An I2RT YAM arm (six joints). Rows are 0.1 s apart.
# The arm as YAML. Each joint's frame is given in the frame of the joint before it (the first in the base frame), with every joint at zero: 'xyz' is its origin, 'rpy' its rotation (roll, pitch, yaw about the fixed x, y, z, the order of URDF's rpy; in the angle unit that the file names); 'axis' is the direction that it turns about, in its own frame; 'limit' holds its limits. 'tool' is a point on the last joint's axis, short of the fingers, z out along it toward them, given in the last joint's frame.
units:
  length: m
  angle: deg
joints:
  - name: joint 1
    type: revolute
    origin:
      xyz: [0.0, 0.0, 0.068]
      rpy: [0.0, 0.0, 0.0]
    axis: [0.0, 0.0, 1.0]
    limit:
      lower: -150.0
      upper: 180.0
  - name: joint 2
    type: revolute
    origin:
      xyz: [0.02, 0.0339, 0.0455]
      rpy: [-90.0, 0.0, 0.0]
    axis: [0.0, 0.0, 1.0]
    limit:
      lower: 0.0
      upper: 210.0
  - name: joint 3
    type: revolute
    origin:
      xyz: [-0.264, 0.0, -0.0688]
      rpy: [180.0, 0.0, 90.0]
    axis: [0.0, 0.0, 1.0]
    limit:
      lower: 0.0
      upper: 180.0
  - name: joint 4
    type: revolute
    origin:
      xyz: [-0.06, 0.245, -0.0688]
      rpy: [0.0, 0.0, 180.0]
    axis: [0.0, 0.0, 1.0]
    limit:
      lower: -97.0
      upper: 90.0
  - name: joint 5
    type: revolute
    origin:
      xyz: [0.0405, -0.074, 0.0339]
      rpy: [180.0, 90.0, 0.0]
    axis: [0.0, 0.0, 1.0]
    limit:
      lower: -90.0
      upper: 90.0
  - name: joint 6
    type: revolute
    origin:
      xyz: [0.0, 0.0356, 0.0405]
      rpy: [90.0, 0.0, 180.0]
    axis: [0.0, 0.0, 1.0]
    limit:
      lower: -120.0
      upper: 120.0
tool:
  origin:
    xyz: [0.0, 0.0, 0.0]
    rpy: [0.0, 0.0, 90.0]
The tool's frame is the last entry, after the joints.
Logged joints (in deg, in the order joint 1, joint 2, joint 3, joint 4, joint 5, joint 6), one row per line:
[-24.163, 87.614, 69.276, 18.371, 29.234, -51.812]
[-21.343, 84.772, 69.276, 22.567, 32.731, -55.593]
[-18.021, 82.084, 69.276, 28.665, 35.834, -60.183]
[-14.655, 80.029, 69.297, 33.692, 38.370, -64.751]
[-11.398, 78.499, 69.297, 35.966, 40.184, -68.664]
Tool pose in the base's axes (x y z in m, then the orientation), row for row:
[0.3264, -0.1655, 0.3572, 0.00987, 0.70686, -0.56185, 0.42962]
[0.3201, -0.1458, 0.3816, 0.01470, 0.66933, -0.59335, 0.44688]
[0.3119, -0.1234, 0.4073, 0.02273, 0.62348, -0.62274, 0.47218]
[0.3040, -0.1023, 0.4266, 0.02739, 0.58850, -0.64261, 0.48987]
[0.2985, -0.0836, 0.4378, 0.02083, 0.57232, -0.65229, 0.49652]
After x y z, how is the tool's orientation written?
As a quaternion, x y z w.
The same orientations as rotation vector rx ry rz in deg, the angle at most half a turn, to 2 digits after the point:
[1.41, 101.07, -80.33]
[2.09, 94.96, -84.18]
[3.19, 87.46, -87.35]
[3.81, 81.91, -89.44]
[2.89, 79.42, -90.52]

